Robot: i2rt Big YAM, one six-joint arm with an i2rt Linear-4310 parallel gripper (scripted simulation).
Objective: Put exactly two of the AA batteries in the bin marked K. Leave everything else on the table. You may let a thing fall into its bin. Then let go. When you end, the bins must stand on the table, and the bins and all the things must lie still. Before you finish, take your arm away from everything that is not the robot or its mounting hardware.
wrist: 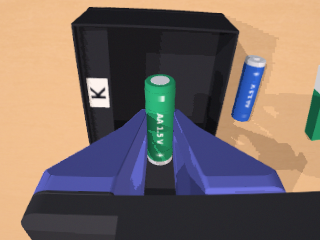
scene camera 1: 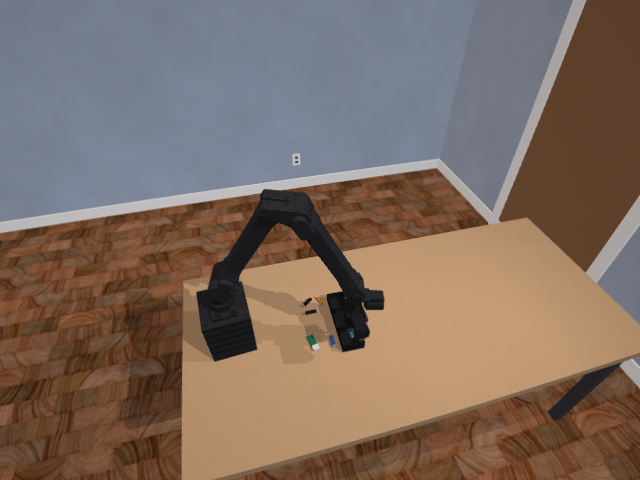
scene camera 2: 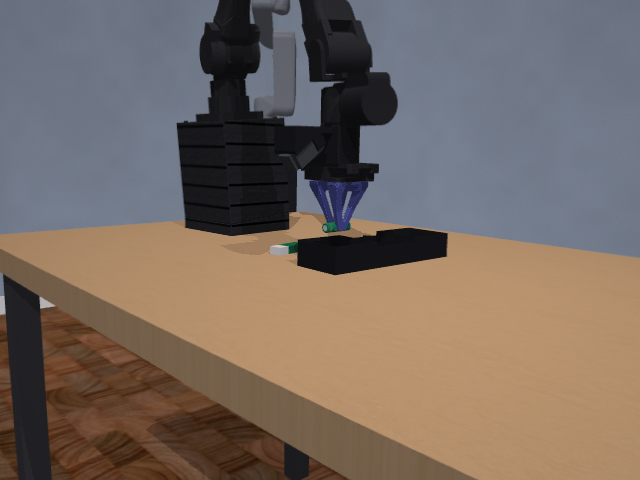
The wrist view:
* my gripper: 160,119
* black bin: 199,56
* green AA battery: 160,89
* blue AA battery: 253,67
